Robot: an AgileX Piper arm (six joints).
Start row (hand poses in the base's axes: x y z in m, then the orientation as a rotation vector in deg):
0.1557 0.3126 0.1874 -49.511 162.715 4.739
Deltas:
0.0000 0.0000 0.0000 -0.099 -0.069 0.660
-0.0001 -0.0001 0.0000 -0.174 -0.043 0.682
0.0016 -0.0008 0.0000 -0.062 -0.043 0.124
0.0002 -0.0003 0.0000 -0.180 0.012 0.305
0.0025 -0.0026 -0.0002 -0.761 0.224 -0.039
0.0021 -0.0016 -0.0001 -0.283 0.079 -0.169
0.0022 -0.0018 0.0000 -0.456 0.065 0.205
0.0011 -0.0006 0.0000 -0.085 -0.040 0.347
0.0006 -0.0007 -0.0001 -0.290 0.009 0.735
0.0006 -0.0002 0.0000 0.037 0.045 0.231
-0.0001 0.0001 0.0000 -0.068 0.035 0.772
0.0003 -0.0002 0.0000 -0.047 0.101 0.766
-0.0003 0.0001 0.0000 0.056 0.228 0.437
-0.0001 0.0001 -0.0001 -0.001 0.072 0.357
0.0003 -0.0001 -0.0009 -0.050 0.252 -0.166
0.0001 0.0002 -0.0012 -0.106 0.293 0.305
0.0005 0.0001 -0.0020 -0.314 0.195 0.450
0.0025 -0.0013 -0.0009 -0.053 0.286 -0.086
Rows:
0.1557 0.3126 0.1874 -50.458 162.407 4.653
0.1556 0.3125 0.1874 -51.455 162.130 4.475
0.1572 0.3117 0.1874 -51.635 162.055 4.383
0.1574 0.3114 0.1874 -52.108 161.987 4.174
0.1599 0.3088 0.1872 -52.260 162.428 3.202
0.1620 0.3072 0.1871 -52.095 162.655 2.819
0.1642 0.3054 0.1871 -52.494 162.751 2.228
0.1653 0.3048 0.1871 -52.995 162.582 2.130
0.1659 0.3041 0.1870 -54.100 162.335 1.810
0.1665 0.3039 0.1870 -54.432 162.258 1.911
0.1664 0.3040 0.1870 -55.549 161.946 1.921
0.1667 0.3038 0.1870 -56.669 161.683 1.993
0.1664 0.3039 0.1870 -57.335 161.659 2.237
0.1663 0.3040 0.1869 -57.859 161.549 2.312
0.1666 0.3039 0.1860 -57.701 161.872 2.354
0.1667 0.3041 0.1848 -58.232 162.017 2.388
0.1672 0.3042 0.1828 -58.987 162.063 2.093
0.1697 0.3029 0.1819 -58.953 162.379 2.160

